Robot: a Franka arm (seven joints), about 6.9 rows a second.
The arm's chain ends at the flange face. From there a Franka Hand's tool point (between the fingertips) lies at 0.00 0.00 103.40 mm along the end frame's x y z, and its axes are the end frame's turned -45 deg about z.
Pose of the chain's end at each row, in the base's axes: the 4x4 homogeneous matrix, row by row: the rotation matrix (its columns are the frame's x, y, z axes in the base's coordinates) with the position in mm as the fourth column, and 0 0 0 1 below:
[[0.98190 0.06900 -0.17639 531.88], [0.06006 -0.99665 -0.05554 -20.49], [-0.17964 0.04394 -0.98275 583.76], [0 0 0 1]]
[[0.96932 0.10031 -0.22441 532.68], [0.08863 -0.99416 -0.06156 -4.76], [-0.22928 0.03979 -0.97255 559.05], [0 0 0 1]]
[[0.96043 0.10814 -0.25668 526.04], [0.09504 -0.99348 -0.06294 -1.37], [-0.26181 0.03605 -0.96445 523.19], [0 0 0 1]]
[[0.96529 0.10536 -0.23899 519.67], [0.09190 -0.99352 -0.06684 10.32], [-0.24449 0.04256 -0.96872 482.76], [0 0 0 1]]
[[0.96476 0.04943 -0.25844 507.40], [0.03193 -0.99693 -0.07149 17.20], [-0.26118 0.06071 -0.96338 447.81], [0 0 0 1]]
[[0.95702 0.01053 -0.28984 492.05], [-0.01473 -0.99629 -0.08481 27.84], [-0.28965 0.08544 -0.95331 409.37], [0 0 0 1]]
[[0.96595 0.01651 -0.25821 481.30], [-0.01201 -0.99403 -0.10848 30.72], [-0.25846 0.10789 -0.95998 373.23], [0 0 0 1]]
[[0.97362 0.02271 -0.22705 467.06], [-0.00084 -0.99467 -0.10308 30.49], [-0.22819 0.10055 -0.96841 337.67], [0 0 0 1]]
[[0.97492 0.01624 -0.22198 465.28], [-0.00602 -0.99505 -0.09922 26.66], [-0.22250 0.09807 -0.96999 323.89], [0 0 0 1]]
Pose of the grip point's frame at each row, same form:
[[0.64552 0.74310 -0.17639 513.64], [0.74721 -0.66227 -0.05554 -26.23], [-0.15809 -0.09595 -0.98275 482.14], [0 0 0 1]]
[[0.61448 0.75634 -0.22441 509.48], [0.76565 -0.64031 -0.06156 -11.13], [-0.19026 -0.13399 -0.97255 458.49], [0 0 0 1]]
[[0.60266 0.75559 -0.25668 499.50], [0.76970 -0.63529 -0.06294 -7.88], [-0.21062 -0.15964 -0.96445 423.47], [0 0 0 1]]
[[0.60806 0.75706 -0.23899 494.96], [0.76751 -0.63754 -0.06684 3.41], [-0.20298 -0.14279 -0.96872 382.59], [0 0 0 1]]
[[0.64724 0.71714 -0.25844 480.68], [0.72751 -0.68236 -0.07149 9.81], [-0.22761 -0.14175 -0.96338 348.20], [0 0 0 1]]
[[0.66927 0.68416 -0.28984 462.08], [0.69407 -0.71490 -0.08481 19.07], [-0.26523 -0.14440 -0.95331 310.80], [0 0 0 1]]
[[0.67136 0.69470 -0.25821 454.60], [0.69439 -0.71138 -0.10848 19.50], [-0.25905 -0.10647 -0.95998 273.97], [0 0 0 1]]
[[0.67239 0.70451 -0.22705 443.58], [0.70274 -0.70393 -0.10308 19.83], [-0.23245 -0.09026 -0.96841 237.54], [0 0 0 1]]
[[0.67789 0.70086 -0.22198 442.33], [0.69935 -0.70786 -0.09922 16.40], [-0.22668 -0.08799 -0.96999 223.59], [0 0 0 1]]

